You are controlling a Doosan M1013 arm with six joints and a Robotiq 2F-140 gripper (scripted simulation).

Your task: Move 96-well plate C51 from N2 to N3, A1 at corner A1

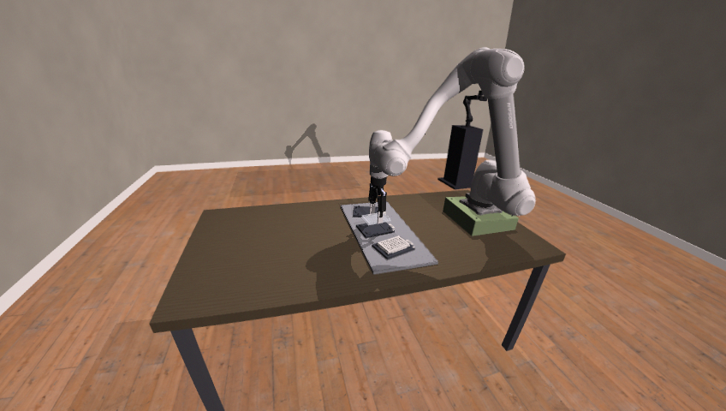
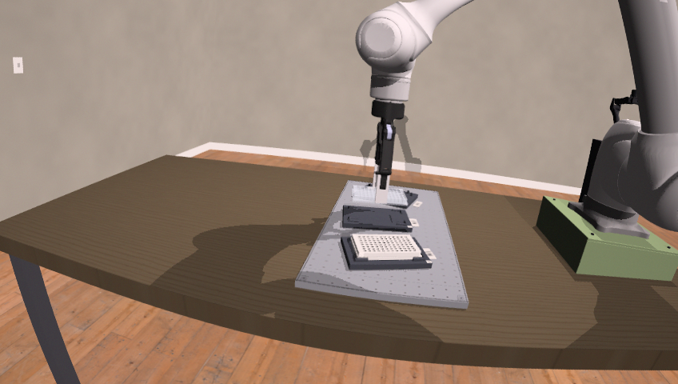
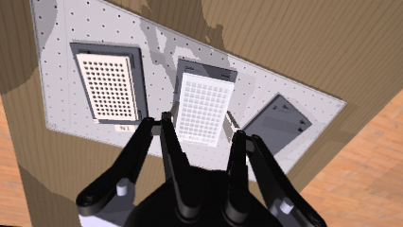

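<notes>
The landing nest N3 lies 80 mm below my hand. Also, from my hand: N3 label: 100 mm behind, 10 mm to the right, 90 mm below; nest N2: 30 mm behind, 190 mm to the right, 80 mm below; N2 label: 120 mm behind, 150 mm to the right, 90 mm below.
</notes>
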